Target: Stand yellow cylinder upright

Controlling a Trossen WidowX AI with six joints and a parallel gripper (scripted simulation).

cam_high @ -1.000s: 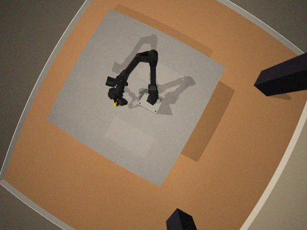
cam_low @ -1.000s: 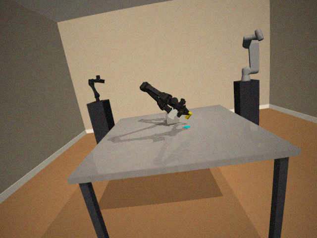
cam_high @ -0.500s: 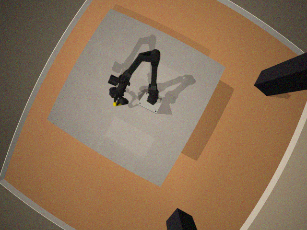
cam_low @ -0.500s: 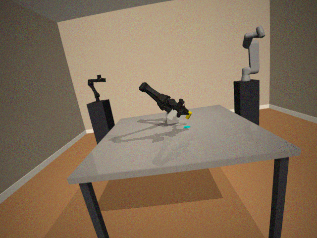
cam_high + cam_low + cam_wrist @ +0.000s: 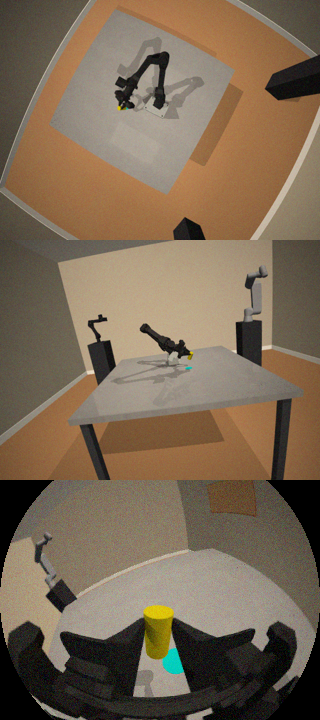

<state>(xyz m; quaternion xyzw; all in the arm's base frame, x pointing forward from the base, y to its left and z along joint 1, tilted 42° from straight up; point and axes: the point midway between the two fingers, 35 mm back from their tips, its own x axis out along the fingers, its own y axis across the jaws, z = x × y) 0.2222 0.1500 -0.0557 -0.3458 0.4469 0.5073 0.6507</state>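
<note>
The cyan circle lies 130 mm below my gripper tip and 30 mm to the right of it. Round my gripper tip: yellow cylinder 20 mm below, 10 mm to the right, 10 mm behind.
</note>
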